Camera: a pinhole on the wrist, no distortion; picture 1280 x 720 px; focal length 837.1 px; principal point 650.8 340.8 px. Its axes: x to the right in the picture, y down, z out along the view. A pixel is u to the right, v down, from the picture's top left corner.
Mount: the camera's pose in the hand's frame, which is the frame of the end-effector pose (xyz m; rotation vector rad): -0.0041 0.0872 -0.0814 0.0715 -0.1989 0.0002
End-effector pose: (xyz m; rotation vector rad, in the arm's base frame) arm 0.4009 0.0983 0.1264 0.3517 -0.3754 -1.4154
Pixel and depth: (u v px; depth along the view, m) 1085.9 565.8 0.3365
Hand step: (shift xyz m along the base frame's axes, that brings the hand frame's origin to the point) 0.0152 -0.0848 0.3303
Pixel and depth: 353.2 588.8 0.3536
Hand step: 0.0129 0.2135 0.2871
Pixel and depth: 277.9 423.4 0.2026
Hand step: 0.0216 0.1418 0.1258
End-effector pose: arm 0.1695 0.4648 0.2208 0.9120 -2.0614 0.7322
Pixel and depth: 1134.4 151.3 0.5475
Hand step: -0.2350 -0.4868 -0.1046
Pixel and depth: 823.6 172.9 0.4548
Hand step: -0.1215 -0.2948 -0.2014
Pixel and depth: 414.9 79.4 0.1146
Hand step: -0.0163 0.0304 -0.0675
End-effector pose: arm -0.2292 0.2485 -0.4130 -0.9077 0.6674 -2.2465
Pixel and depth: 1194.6 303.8 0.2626
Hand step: 0.1099 -0.1611 0.1444
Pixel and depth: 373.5 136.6 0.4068
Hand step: 0.3189 0.1165 0.1131
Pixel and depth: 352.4 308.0 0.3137
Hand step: 0.2692 0.0424 0.0194
